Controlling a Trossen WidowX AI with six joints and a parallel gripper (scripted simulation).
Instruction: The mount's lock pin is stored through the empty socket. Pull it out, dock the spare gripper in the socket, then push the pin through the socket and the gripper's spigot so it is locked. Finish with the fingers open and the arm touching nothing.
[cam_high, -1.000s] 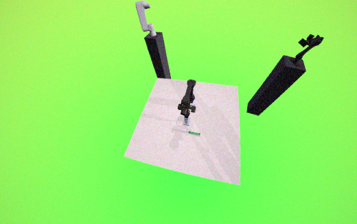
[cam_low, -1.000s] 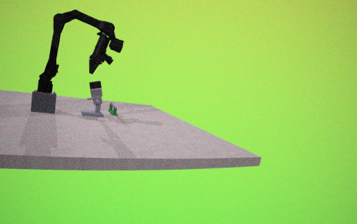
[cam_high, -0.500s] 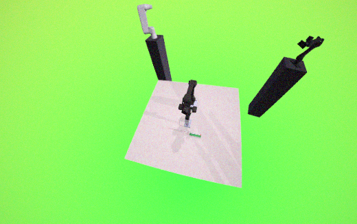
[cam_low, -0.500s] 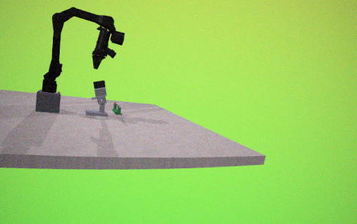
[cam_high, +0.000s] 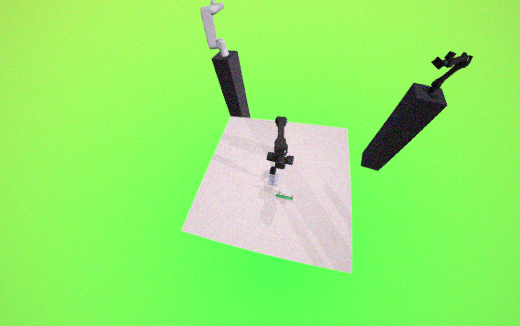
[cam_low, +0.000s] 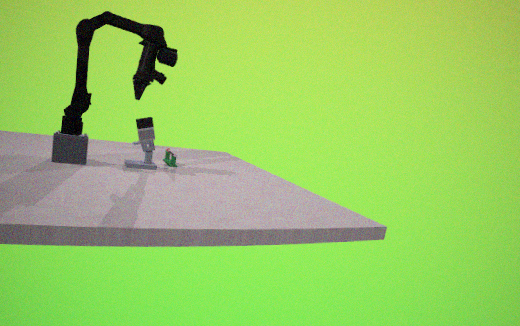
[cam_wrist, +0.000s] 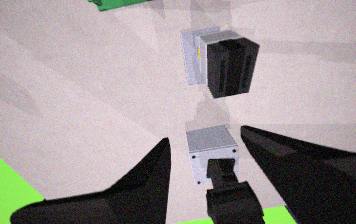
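Right now my gripper tip is 22 cm above the green rest, 16 cm short of it and 10 cm to the right of it. Also, from my gripper tip: spare gripper 12 cm below, 5 cm ahead, 4 cm to the right; then grey mount 19 cm below, 5 cm ahead, 4 cm to the right.
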